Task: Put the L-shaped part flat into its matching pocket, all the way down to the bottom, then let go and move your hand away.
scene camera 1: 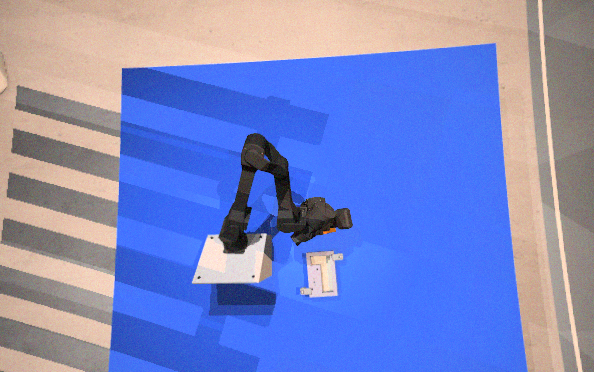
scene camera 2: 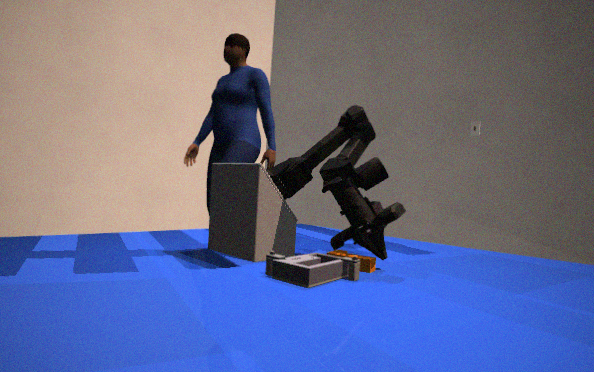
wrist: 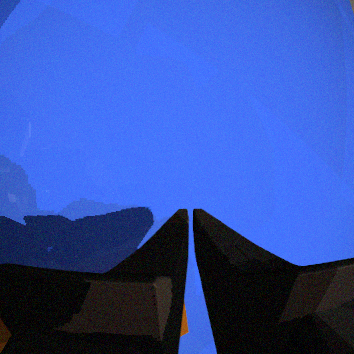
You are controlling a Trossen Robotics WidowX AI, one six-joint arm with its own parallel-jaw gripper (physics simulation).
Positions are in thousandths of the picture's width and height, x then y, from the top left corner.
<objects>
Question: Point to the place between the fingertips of the gripper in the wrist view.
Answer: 535,614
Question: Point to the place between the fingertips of the gripper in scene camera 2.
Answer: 649,698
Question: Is the gripper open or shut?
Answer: Shut.
</objects>
